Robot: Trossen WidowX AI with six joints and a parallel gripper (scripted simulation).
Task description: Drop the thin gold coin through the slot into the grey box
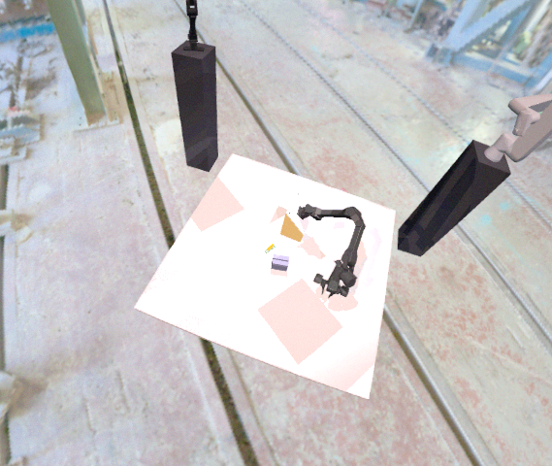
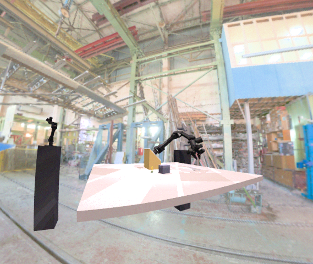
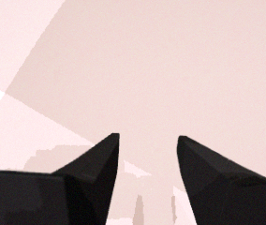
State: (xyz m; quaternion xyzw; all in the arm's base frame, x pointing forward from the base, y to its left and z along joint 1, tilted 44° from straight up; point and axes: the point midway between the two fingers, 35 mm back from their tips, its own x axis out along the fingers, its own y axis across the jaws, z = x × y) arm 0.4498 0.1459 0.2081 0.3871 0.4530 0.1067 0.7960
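The gold coin is 36 cm to the right of my gripper tip, 25 cm behind it and 10 cm below it.
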